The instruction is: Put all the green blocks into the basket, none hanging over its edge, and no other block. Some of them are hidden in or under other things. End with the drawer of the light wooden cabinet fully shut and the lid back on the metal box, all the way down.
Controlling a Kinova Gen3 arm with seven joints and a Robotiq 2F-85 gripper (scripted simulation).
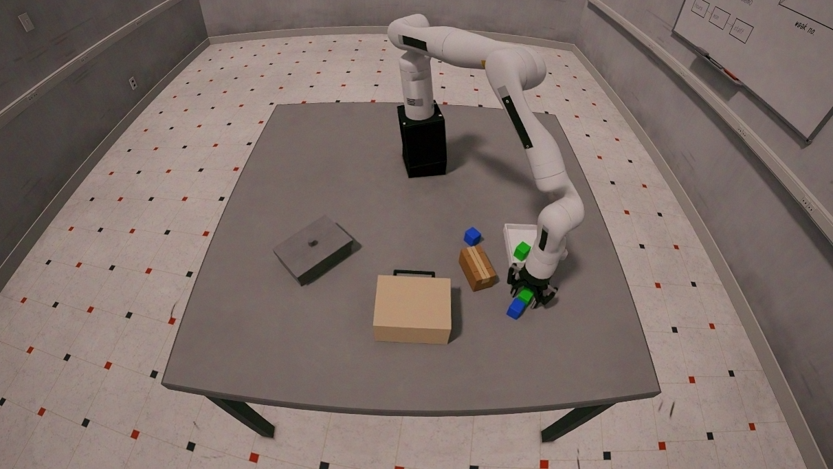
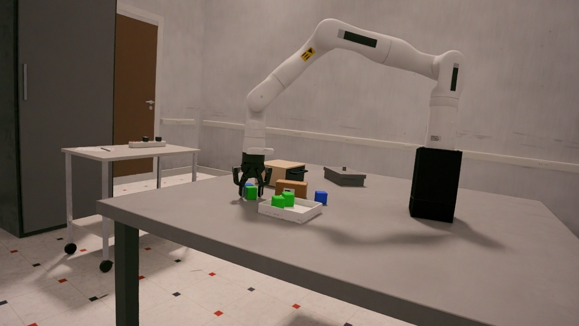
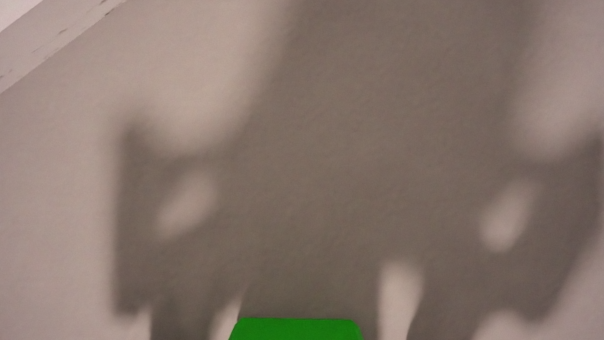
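Right now my hand is 19 cm past the white basket, 1 cm to the right of it and 1 cm above it. Also, from my hand: light wooden cabinet 10 cm ahead, 28 cm to the right, 2 cm above; brown cardboard box 6 cm behind, 14 cm to the right, 2 cm above; drawer 9 cm ahead, 28 cm to the right, 2 cm above.
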